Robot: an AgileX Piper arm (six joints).
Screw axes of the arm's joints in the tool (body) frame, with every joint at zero. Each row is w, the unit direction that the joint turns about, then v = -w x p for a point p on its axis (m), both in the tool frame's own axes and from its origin. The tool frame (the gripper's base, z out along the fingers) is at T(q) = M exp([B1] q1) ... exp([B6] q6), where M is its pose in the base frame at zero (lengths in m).
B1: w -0.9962 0 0.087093 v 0 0.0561 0
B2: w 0 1 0 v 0.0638 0 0.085
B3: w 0 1 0 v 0.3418 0 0.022
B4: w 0 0 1 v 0 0 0
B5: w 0 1 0 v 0.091 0 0
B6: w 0 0 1 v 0 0 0
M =
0.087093 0 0.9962 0.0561
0 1 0 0
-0.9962 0 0.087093 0.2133
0 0 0 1
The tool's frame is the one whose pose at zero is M.
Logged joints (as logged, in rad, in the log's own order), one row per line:
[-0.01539 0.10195 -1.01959 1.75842 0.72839 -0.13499]
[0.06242 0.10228 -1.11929 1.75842 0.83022 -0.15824]
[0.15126 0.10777 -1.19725 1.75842 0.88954 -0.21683]
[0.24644 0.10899 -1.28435 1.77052 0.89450 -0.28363]
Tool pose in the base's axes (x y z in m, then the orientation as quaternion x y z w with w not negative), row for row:
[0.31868 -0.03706 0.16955 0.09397 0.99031 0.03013 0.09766]
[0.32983 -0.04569 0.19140 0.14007 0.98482 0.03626 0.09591]
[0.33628 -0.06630 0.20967 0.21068 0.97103 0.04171 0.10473]
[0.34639 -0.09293 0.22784 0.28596 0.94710 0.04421 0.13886]
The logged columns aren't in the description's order. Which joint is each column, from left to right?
Columns, left to right: q6, q4, q3, q2, q5, q1.
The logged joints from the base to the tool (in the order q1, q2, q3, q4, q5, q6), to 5 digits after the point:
[-0.13499 1.75842 -1.01959 0.10195 0.72839 -0.01539]
[-0.15824 1.75842 -1.11929 0.10228 0.83022 0.06242]
[-0.21683 1.75842 -1.19725 0.10777 0.88954 0.15126]
[-0.28363 1.77052 -1.28435 0.10899 0.89450 0.24644]

